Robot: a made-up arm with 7 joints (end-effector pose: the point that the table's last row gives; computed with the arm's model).
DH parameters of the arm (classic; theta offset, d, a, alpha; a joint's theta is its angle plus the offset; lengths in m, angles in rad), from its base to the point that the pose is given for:
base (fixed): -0.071 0 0 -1.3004
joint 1: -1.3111 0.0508 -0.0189 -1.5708
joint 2: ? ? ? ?
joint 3: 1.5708 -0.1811 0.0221 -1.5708
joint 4: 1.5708 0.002 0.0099 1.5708
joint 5: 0 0.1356 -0.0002 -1.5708
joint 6: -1.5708 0 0.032 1.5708
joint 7: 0 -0.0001 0 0
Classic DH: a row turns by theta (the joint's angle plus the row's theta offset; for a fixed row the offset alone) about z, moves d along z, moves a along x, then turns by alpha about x.
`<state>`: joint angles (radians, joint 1 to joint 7).
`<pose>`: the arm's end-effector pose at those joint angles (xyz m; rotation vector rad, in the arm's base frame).
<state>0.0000 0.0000 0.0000 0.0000 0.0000 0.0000 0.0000</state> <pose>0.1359 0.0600 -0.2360 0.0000 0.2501 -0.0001</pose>
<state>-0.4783 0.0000 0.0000 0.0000 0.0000 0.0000 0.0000</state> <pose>0.2325 0.0296 -0.1512 -0.0163 -0.2101 -0.1301</pose>
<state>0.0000 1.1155 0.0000 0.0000 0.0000 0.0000 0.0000</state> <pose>0.1638 0.2281 -0.1272 1.1095 0.2234 -0.1396</pose>
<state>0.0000 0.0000 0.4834 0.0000 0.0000 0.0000 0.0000</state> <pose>0.1140 0.1480 -0.2304 0.0605 0.2451 0.4807</pose>
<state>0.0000 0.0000 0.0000 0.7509 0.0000 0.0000 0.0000</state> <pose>0.0581 0.0600 -0.3315 0.0001 1.0010 -0.0001</pose>
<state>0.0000 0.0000 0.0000 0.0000 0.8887 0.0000 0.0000</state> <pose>0.1359 0.0599 -0.2361 0.8840 0.2333 -0.1112</pose>
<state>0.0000 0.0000 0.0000 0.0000 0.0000 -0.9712 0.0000</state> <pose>0.1290 0.0600 -0.2070 0.0000 -0.7211 -0.0001</pose>
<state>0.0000 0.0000 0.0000 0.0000 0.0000 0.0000 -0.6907</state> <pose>0.1359 0.0600 -0.2360 -0.0863 0.2400 -0.6872</pose>
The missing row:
joint 2: 1.2915 0.0004 -0.004 1.5708
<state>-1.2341 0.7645 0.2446 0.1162 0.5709 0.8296 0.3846</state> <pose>0.2664 0.1771 0.0846 0.6661 -0.2931 1.2703</pose>
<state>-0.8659 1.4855 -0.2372 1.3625 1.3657 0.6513 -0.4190</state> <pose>0.1371 0.3735 0.0247 1.7410 1.9784 1.1374</pose>
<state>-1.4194 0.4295 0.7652 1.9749 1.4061 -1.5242 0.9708</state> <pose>0.3035 0.0674 -0.1159 -0.0089 -0.8325 0.0870</pose>
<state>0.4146 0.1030 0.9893 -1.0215 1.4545 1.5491 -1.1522</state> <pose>-0.0327 0.1717 -0.0610 0.3238 1.0438 1.4130</pose>
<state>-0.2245 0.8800 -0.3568 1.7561 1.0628 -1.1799 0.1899</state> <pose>0.0017 0.2931 -0.2289 1.0081 1.0039 -1.0304</pose>
